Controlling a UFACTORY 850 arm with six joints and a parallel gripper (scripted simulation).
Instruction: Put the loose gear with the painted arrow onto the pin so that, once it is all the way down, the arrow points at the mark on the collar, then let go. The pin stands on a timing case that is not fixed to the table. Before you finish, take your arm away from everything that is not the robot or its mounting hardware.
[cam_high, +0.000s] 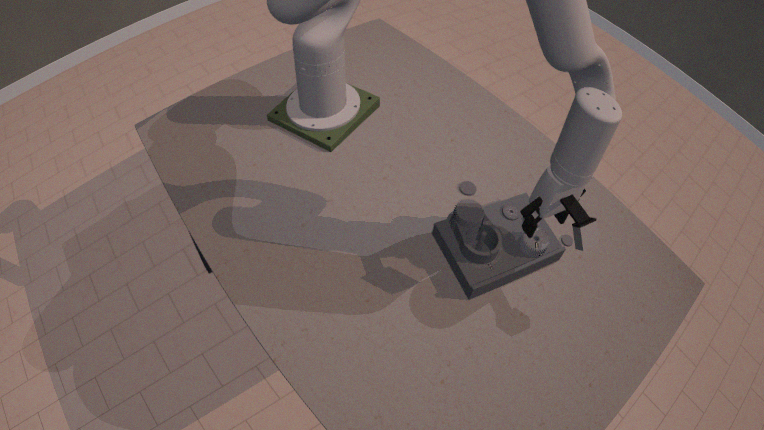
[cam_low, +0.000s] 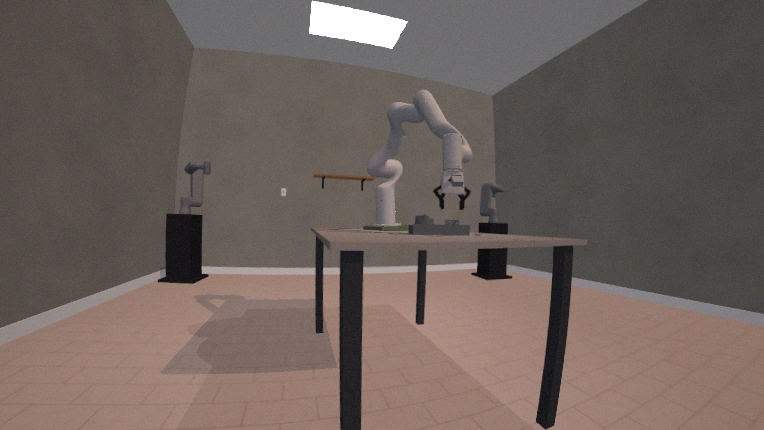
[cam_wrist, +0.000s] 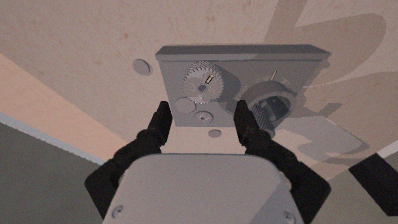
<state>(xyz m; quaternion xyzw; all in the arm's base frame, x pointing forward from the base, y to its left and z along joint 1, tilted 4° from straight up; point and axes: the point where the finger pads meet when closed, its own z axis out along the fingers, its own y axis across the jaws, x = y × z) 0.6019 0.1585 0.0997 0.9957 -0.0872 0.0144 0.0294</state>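
The grey gear lies 7 cm below my hand. Round my hand: plain disc (5 cm behind, 5 cm to the left, 8 cm below); small grey disc (21 cm behind, 12 cm below).
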